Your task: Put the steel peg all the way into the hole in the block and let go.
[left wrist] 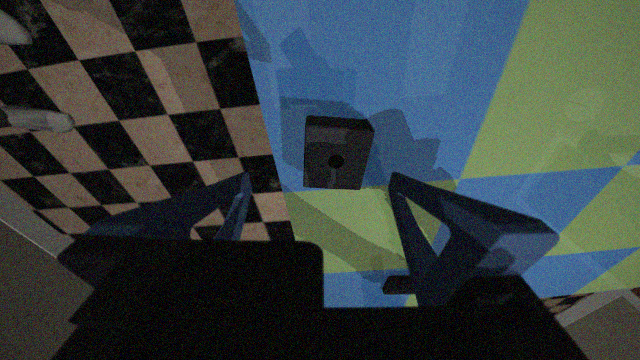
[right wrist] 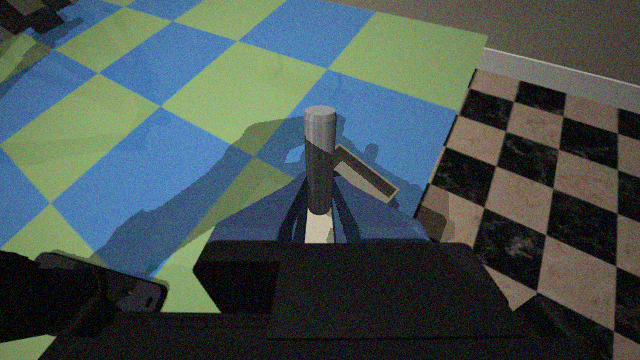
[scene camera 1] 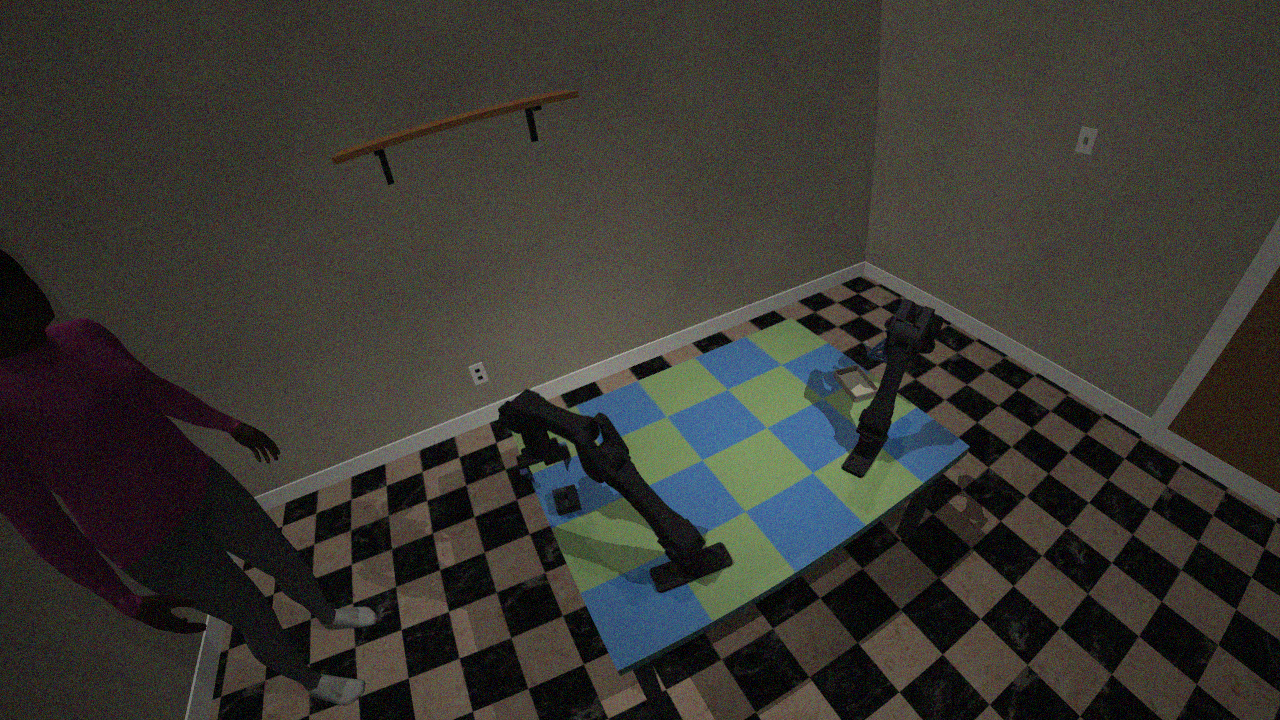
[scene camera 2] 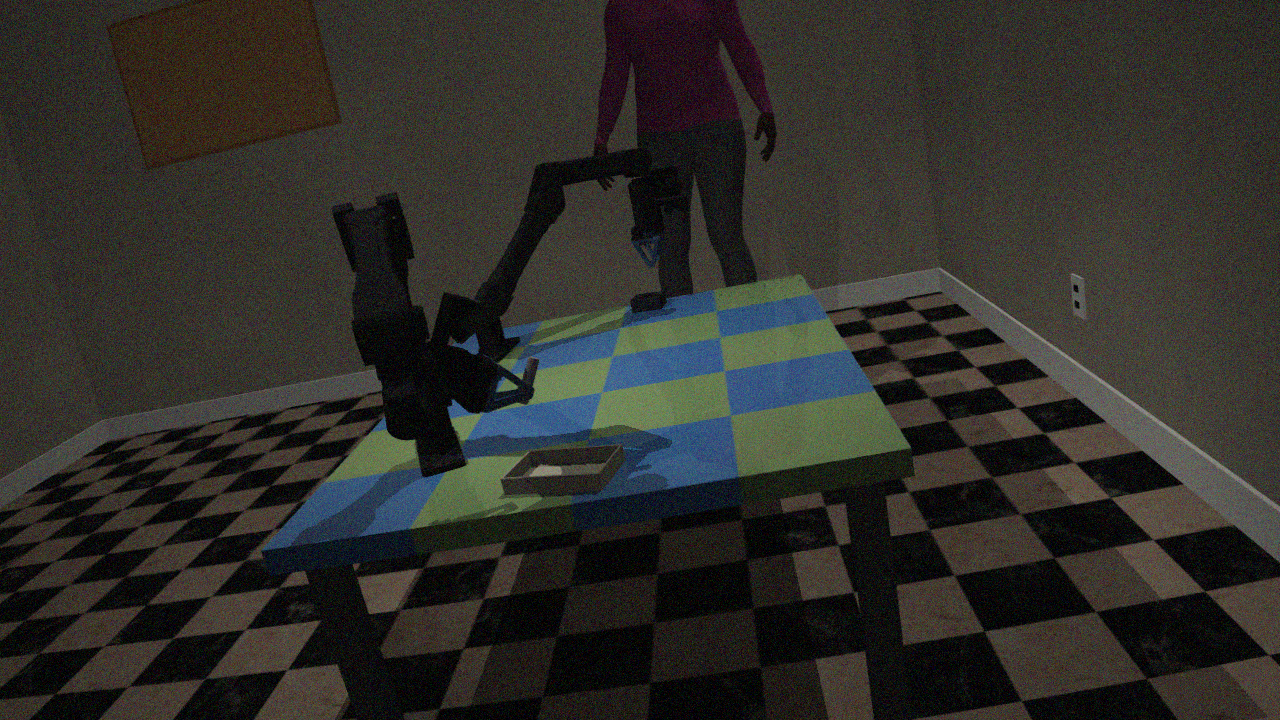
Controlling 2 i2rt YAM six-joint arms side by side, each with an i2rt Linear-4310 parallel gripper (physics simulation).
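Seen in the pictures: left gripper, fingertip midpoint: [left wrist: 320,179] [scene camera 1: 550,475] [scene camera 2: 654,264]; right gripper, fingertip midpoint: [right wrist: 319,179] [scene camera 1: 867,354] [scene camera 2: 530,391]; left arm's base, link origin: [scene camera 1: 691,568] [scene camera 2: 494,354]; right arm's base, link origin: [right wrist: 88,298] [scene camera 1: 865,452] [scene camera 2: 439,452].
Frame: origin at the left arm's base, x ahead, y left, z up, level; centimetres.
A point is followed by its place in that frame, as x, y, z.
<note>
The dark block [scene camera 1: 566,499] @[32.0, 24.1, 3.2] [scene camera 2: 647,301] @[33.7, 20.7, 2.3] [left wrist: 320,145] @[35.1, 25.8, 3.1] sits on the table near its edge, with a round dark hole in its top face. My left gripper [scene camera 2: 647,257] @[36.1, 26.0, 10.3] [left wrist: 320,179] @[36.1, 26.0, 10.3] is open and empty above the block; its fingers stand wide apart. My right gripper [right wrist: 319,179] @[36.2, -80.5, 13.7] is shut on the grey steel peg [right wrist: 320,132] @[36.7, -80.6, 18.0] [scene camera 2: 531,374] @[37.0, -81.0, 16.3]. It holds the peg above the table, well away from the block, with one end sticking out past the fingertips. The peg's other end is partly hidden between the fingers. The right fingers are hard to make out in scene camera 1.
A shallow tray [scene camera 2: 562,485] @[38.8, -84.2, 1.0] [right wrist: 367,174] @[44.8, -80.5, 0.9] stands on the table near the right arm's base, below the right gripper. The checkered table [scene camera 1: 756,429] @[35.9, -37.6, 0.0] has its edge close beside the block. A person [scene camera 1: 116,420] [scene camera 2: 684,71] stands beyond that edge.
</note>
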